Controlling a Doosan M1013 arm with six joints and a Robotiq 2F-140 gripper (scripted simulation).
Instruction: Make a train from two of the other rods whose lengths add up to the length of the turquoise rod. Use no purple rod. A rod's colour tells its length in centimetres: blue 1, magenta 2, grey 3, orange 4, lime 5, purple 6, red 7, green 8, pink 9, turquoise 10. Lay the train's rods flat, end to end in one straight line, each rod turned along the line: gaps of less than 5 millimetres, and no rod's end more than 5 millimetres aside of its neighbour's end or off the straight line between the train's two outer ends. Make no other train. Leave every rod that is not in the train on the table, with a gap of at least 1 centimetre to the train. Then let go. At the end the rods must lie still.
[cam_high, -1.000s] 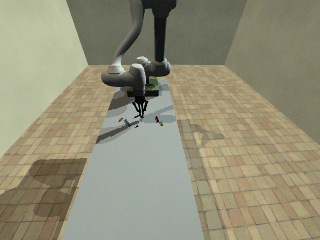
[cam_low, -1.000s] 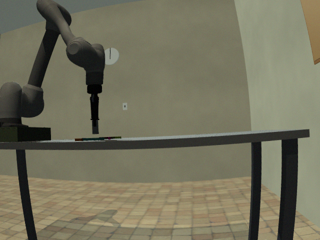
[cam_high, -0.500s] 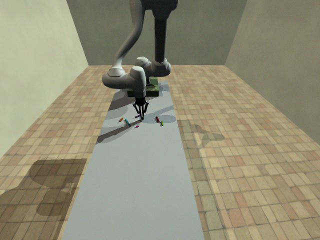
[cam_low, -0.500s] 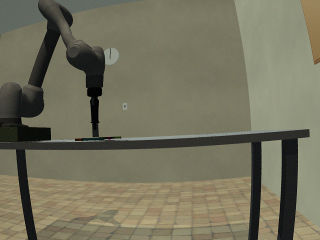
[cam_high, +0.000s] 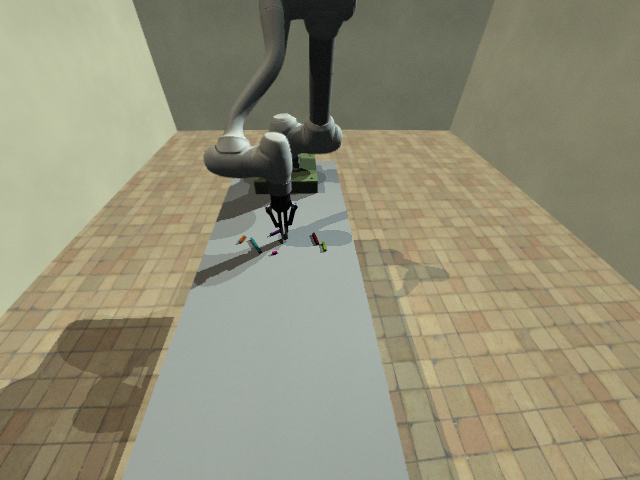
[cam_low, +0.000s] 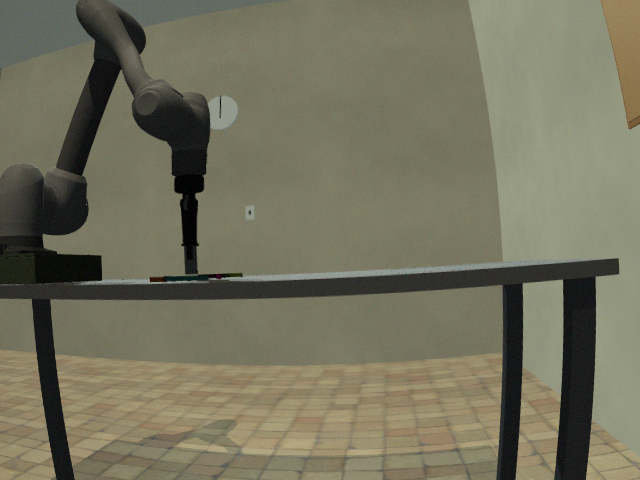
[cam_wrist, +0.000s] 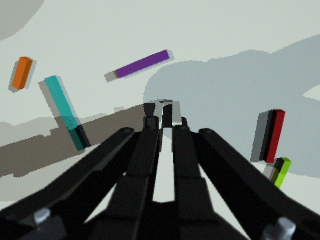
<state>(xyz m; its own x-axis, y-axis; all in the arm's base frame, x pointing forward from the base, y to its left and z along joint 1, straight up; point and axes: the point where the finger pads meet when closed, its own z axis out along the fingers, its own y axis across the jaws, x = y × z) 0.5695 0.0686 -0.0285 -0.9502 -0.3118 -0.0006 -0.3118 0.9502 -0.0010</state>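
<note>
My hand is 40 mm to the left of the purple rod, 40 mm past it and 40 mm above it. Also, from my hand: grey rod (30 mm below); then magenta rod (90 mm ahead, 40 mm below, 30 mm to the right); then turquoise rod (120 mm to the right, 50 mm ahead, 40 mm below).
</note>
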